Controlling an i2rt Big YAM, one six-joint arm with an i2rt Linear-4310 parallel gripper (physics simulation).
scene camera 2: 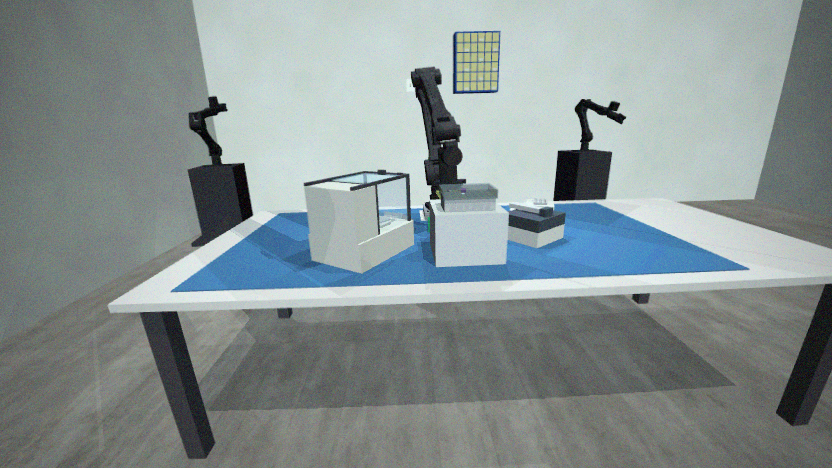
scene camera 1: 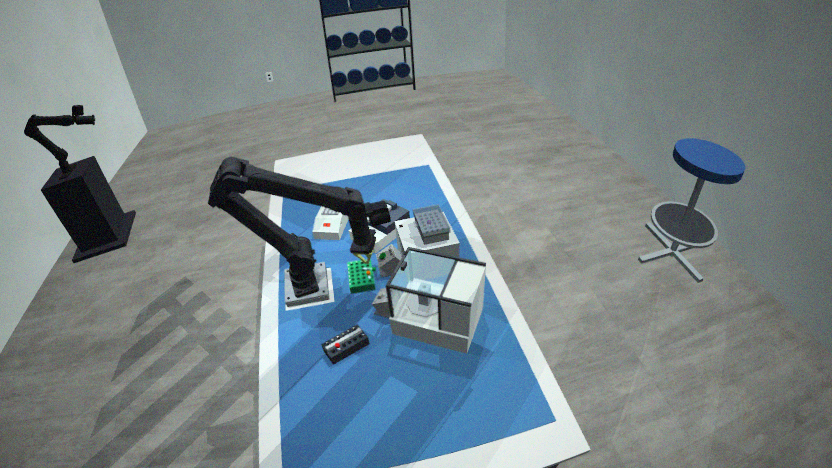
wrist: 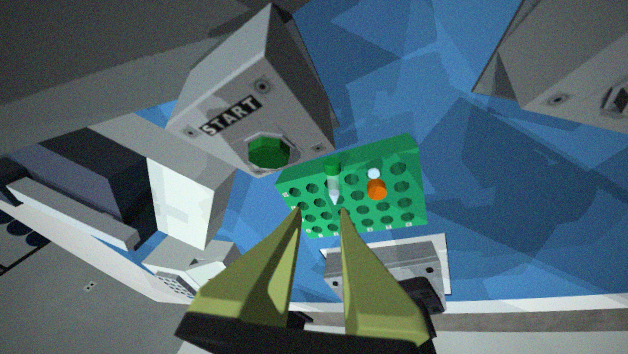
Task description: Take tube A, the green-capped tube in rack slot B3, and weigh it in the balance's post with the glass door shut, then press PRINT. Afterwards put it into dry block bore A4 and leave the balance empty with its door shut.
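Seen in the pictures: gripper, fingertip midpoint: point(scene camera 1: 367, 260) point(wrist: 320, 213); arm's base at its link origin: point(scene camera 1: 304, 282).
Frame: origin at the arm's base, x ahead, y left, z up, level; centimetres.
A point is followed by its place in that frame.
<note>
The green-capped tube point(wrist: 333, 181) @(x 23.4, y -4.0, z 0.9 cm) shows with its cap, clear body and pointed tip over the upper part of the green rack point(scene camera 1: 353, 285) @(x 15.7, y -8.6, z -0.1 cm) point(wrist: 412, 145) @(x 22.6, y -10.4, z -0.7 cm); it looks as if it lies on the rack's top, and I cannot tell its slot. My gripper point(wrist: 320, 213) @(x 23.2, y -3.1, z 3.8 cm) point(scene camera 1: 363, 256) @(x 23.2, y -3.1, z 3.8 cm) is open with a narrow gap and empty, above the rack's lower left side in the wrist view. The balance point(scene camera 1: 465, 282) @(x 42.0, y -37.9, z 17.2 cm) point(scene camera 2: 334, 224) @(x 45.7, y -39.6, z 8.4 cm) has glass panels; its post point(scene camera 1: 424, 293) @(x 30.1, y -37.5, z 18.1 cm) stands inside, with nothing visible on it. I cannot tell whether its door is fully shut. The dry block cannot be identified for certain.
An orange-capped tube point(wrist: 376, 189) @(x 22.2, y -7.0, z 2.3 cm) stands in the rack. A START box point(wrist: 230, 116) @(x 31.5, y -3.4, z 4.6 cm) with a green button is beside it. A grid-topped grey block point(scene camera 1: 431, 224) @(x 44.8, y -8.9, z 15.8 cm) sits on a white box point(scene camera 2: 468, 238) @(x 52.9, y -7.3, z 4.2 cm). A black holder point(scene camera 1: 345, 344) @(x 6.5, y -31.4, z 0.3 cm) and a keypad unit point(scene camera 1: 328, 228) @(x 14.9, y 24.4, z 1.0 cm) are on the mat.
</note>
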